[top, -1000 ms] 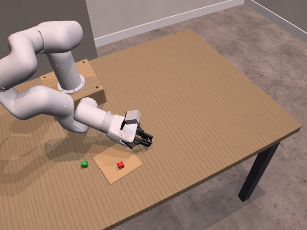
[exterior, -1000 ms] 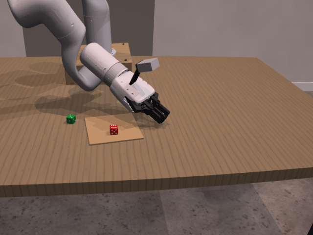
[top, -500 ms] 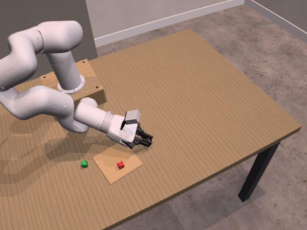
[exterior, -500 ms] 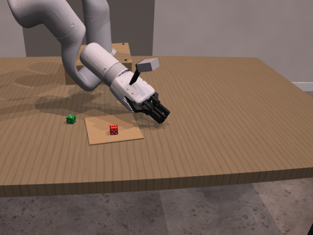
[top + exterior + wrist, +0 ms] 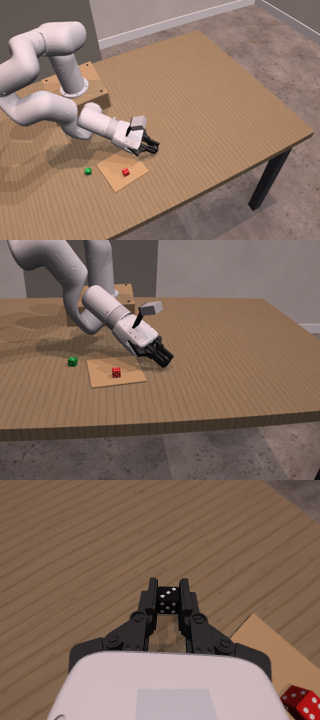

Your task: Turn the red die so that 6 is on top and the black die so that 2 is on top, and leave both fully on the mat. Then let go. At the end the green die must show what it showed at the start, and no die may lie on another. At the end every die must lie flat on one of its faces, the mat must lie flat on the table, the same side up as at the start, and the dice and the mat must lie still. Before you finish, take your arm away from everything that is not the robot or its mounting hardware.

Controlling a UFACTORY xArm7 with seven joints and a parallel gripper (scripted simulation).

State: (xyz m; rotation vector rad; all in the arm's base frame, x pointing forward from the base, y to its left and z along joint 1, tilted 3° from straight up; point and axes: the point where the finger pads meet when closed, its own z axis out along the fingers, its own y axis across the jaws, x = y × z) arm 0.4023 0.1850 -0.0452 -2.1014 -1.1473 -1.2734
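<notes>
Now: the tan mat 20 mm ahead of my hand, 130 mm to the right of it and 30 mm below it. The rest, counted from my hand: red die (50 mm ahead, 130 mm to the right, 20 mm below); green die (20 mm behind, 250 mm to the right, 20 mm below); black die (10 mm to the left, 10 mm below).
</notes>
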